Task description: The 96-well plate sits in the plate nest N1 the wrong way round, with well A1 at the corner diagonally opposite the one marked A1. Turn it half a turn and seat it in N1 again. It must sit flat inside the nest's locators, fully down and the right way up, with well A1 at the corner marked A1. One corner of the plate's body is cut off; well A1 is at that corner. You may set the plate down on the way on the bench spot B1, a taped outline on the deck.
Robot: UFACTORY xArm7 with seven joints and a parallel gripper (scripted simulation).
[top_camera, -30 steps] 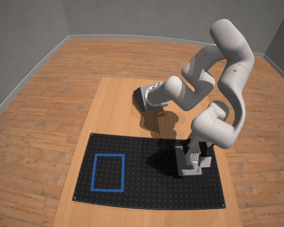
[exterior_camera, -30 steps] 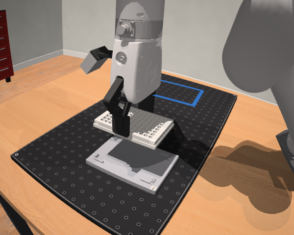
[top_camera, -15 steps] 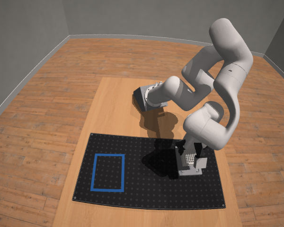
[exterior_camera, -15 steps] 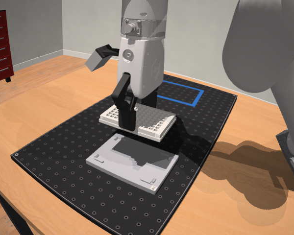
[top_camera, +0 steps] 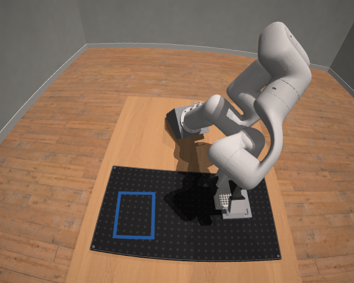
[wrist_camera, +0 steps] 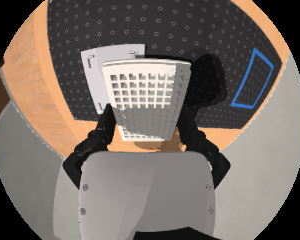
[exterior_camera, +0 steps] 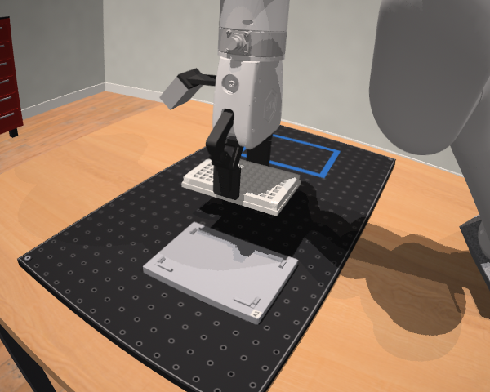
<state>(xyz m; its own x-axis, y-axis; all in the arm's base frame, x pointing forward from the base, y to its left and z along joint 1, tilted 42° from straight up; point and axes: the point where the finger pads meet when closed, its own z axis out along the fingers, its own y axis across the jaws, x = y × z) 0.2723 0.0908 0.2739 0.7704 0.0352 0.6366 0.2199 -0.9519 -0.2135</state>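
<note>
The grey plate nest N1 is 10 cm below my hand, 6 cm to the left of it and 3 cm behind it. Also, from my hand: white 96-well plate (1 cm below); then A1 label (11 cm behind, 10 cm to the left, 10 cm below).
</note>
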